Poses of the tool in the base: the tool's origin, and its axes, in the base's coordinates. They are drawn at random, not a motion.
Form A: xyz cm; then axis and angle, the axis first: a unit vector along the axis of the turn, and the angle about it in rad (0 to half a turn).
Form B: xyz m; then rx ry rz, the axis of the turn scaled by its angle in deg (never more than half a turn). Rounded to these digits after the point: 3 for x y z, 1 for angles.
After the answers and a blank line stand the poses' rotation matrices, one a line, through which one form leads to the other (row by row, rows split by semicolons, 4 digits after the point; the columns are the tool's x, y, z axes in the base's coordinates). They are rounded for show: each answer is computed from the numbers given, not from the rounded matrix.
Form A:
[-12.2 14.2 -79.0 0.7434 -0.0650 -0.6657 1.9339]
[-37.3 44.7 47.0 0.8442 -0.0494 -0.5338 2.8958]
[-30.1 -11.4 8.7 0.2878 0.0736 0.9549 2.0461]
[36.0 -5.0 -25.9 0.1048 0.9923 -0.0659 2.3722]
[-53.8 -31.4 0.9 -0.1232 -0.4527 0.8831 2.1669]
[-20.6 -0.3 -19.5 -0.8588 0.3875 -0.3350 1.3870]
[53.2 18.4 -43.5 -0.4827 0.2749 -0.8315 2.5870]
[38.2 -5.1 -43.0 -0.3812 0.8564 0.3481 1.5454]
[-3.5 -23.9 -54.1 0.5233 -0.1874 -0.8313 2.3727]
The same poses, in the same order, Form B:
[-0.122 0.142 -0.790 82.4 -7.2 -73.8]
[-0.373 0.447 0.470 140.1 -8.2 -88.6]
[-0.301 -0.114 0.087 33.7 8.6 111.9]
[0.360 -0.050 -0.259 14.2 134.9 -9.0]
[-0.538 -0.314 0.009 -15.3 -56.2 109.6]
[-0.206 -0.003 -0.195 -68.3 30.8 -26.6]
[0.532 0.184 -0.435 -71.5 40.7 -123.3]
[0.382 -0.051 -0.430 -33.8 75.8 30.8]
[-0.035 -0.239 -0.541 71.1 -25.5 -113.0]

0.3937 0.5568 -0.7314; -0.6878 -0.3495 -0.6363; -0.6099 0.7536 0.2454
0.4339 0.0477 -0.8997; -0.2120 -0.9651 -0.1535; -0.8757 0.2574 -0.4087
-0.3369 -0.8181 0.4660; 0.8799 -0.4497 -0.1535; 0.3351 0.3583 0.8714
-0.6995 0.2245 0.6785; 0.1329 0.9737 -0.1853; -0.7022 -0.0395 -0.7109
-0.5377 -0.6437 -0.5445; 0.8179 -0.2414 -0.5223; 0.2047 -0.7262 0.6563
0.7856 0.0574 0.6161; -0.6014 0.3055 0.7383; -0.1459 -0.9505 0.2745
-0.4190 0.1924 0.8874; -0.6834 -0.7103 -0.1687; 0.5978 -0.6771 0.4291
0.1670 -0.6662 0.7268; 0.0298 0.7403 0.6717; -0.9855 -0.0905 0.1435
-0.2480 0.4095 -0.8779; -0.7466 -0.6583 -0.0961; -0.6173 0.6316 0.4690

